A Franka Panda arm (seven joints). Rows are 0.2 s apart.
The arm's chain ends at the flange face. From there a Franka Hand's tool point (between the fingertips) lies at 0.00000 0.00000 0.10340 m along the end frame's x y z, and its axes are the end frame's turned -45 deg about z.
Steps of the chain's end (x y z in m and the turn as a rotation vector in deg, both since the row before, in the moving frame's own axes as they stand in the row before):
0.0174, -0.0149, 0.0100, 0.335, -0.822, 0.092
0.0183, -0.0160, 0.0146, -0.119, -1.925, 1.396
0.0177, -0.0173, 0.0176, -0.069, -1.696, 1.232
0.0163, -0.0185, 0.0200, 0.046, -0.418, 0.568
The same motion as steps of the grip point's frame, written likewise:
0.0222, 0.0003, 0.0100, 0.818, -0.344, 0.092
0.0217, -0.0007, 0.0145, 1.277, -1.445, 1.396
0.0225, -0.0018, 0.0176, 1.150, -1.248, 1.232
0.0241, -0.0022, 0.0200, 0.328, -0.263, 0.568

